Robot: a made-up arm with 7 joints. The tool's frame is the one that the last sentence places. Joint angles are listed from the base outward.
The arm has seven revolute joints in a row. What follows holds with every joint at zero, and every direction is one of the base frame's. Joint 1 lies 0.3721 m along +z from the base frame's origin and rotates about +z. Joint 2 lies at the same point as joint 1 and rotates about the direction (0, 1, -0.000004). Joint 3 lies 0.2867 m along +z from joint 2 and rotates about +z. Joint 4 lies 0.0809 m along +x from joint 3 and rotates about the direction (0, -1, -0.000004). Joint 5 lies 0.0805 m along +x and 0.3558 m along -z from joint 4 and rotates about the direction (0, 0.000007, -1). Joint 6 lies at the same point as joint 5 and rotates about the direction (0, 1, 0.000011). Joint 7 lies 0.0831 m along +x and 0.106 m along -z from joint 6 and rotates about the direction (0, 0.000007, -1). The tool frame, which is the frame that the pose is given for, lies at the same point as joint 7; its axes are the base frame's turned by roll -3.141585, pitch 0 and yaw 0 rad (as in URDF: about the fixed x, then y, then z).
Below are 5 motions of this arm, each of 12 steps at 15 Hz.
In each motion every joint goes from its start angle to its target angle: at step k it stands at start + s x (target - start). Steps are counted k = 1, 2, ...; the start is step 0. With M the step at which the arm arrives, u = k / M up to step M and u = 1 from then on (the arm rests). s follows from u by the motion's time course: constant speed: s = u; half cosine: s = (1 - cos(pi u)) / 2; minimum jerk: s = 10 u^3 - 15 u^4 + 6 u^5.
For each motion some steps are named. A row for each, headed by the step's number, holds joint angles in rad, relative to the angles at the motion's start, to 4 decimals.
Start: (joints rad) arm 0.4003 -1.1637 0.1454 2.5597 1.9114 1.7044 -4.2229
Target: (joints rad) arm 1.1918 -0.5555 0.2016 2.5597 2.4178 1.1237 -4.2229
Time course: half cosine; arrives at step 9
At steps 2, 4, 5, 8, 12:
2: 0.0926 0.0711 0.0066 0.0000 0.0592 -0.0679 0.0000
4: 0.3270 0.2513 0.0232 0.0000 0.2092 -0.2399 0.0000
5: 0.4645 0.3569 0.0330 0.0000 0.2972 -0.3408 0.0000
8: 0.7676 0.5899 0.0545 0.0000 0.4911 -0.5632 0.0000
12: 0.7915 0.6082 0.0562 0.0000 0.5064 -0.5807 0.0000

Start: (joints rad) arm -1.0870 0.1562 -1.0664 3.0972 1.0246 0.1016 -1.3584
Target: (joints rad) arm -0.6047 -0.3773 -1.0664 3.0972 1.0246 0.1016 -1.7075
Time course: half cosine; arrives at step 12
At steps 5, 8, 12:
5: 0.1787 -0.1977 0.0000 0.0000 0.0000 0.0000 -0.1294
8: 0.3617 -0.4001 0.0000 0.0000 0.0000 0.0000 -0.2618
12: 0.4823 -0.5335 0.0000 0.0000 0.0000 0.0000 -0.3491

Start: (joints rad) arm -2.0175 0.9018 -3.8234 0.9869 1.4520 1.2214 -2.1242
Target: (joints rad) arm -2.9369 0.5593 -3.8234 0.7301 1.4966 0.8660 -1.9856
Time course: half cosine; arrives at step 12
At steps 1, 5, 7, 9, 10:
1: -0.0157 -0.0058 0.0000 -0.0044 0.0008 -0.0061 0.0024
5: -0.3407 -0.1269 0.0000 -0.0952 0.0165 -0.1317 0.0514
7: -0.5787 -0.2156 0.0000 -0.1616 0.0281 -0.2237 0.0872
9: -0.7848 -0.2923 0.0000 -0.2192 0.0381 -0.3034 0.1183
10: -0.8578 -0.3196 0.0000 -0.2396 0.0416 -0.3316 0.1293

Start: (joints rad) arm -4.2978 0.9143 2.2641 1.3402 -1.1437 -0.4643 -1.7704
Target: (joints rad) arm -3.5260 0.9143 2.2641 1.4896 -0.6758 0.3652 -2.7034
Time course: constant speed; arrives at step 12
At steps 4, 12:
4: 0.2573 0.0000 0.0000 0.0498 0.1560 0.2765 -0.3110
12: 0.7718 0.0000 0.0000 0.1494 0.4679 0.8295 -0.9330

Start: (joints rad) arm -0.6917 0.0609 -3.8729 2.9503 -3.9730 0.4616 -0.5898
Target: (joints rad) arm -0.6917 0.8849 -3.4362 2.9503 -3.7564 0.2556 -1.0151
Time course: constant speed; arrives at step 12
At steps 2, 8, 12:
2: 0.0000 0.1373 0.0728 0.0000 0.0361 -0.0343 -0.0709
8: 0.0000 0.5493 0.2911 0.0000 0.1444 -0.1373 -0.2835
12: 0.0000 0.8240 0.4367 0.0000 0.2166 -0.2060 -0.4253

